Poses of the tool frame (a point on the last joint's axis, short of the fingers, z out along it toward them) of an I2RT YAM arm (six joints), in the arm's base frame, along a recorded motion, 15 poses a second.
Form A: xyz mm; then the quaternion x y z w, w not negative.
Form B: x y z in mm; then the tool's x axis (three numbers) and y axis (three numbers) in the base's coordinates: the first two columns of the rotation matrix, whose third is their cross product. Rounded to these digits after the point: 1 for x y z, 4 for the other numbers.
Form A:
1: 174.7 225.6 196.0 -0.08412 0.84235 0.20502 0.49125
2: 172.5 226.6 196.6 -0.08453 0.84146 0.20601 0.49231
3: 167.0 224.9 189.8 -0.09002 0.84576 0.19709 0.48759
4: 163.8 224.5 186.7 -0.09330 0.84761 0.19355 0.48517
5: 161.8 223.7 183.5 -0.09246 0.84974 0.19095 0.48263
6: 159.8 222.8 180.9 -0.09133 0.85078 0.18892 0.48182
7: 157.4 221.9 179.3 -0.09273 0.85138 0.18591 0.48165
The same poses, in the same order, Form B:
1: 174.7 225.6 196.0 -0.5032 0.0597 -0.8621 -0.3432 0.9018 0.2628
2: 172.5 226.6 196.6 -0.5010 0.0606 -0.8633 -0.3451 0.9008 0.2635
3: 167.0 224.9 189.8 -0.5083 0.0399 -0.8603 -0.3445 0.9061 0.2456
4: 163.8 224.5 186.7 -0.5118 0.0296 -0.8586 -0.3460 0.9077 0.2376
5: 161.8 223.7 183.5 -0.5170 0.0272 -0.8555 -0.3415 0.9100 0.2353
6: 159.8 222.8 180.9 -0.5190 0.0266 -0.8543 -0.3375 0.9119 0.2334
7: 157.4 221.9 179.3 -0.5188 0.0212 -0.8546 -0.3370 0.9137 0.2272
